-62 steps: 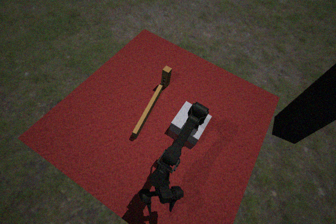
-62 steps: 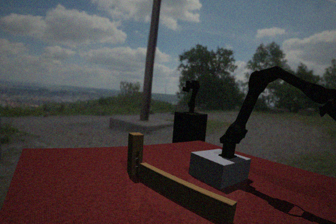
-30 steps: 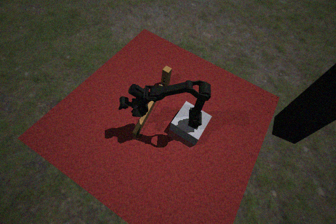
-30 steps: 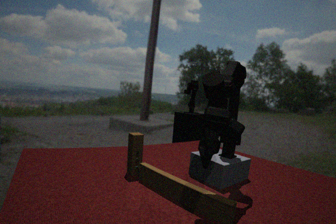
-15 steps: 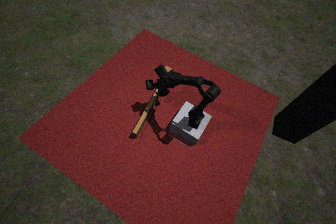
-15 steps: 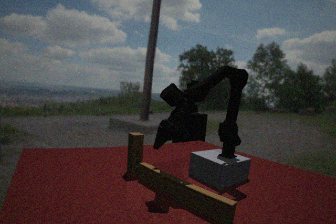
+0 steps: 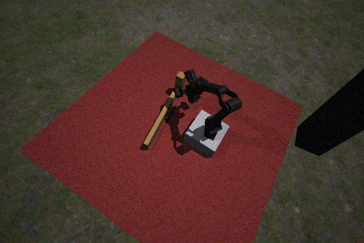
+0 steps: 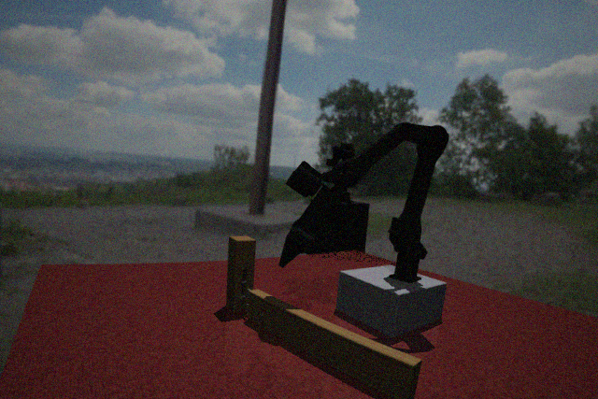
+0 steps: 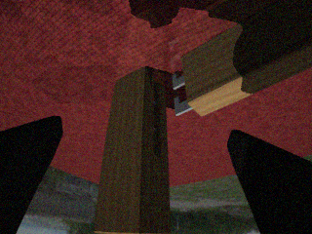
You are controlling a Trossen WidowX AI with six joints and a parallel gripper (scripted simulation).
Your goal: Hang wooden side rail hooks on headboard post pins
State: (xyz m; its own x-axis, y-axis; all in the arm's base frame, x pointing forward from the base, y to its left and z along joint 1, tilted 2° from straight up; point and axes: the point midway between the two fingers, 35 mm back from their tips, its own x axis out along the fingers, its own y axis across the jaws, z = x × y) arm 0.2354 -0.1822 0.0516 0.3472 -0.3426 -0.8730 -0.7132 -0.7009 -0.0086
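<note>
Right now the wooden headboard post is 7 cm ahead of my gripper tip, 7 cm to the right of it and 4 cm below it.
</note>
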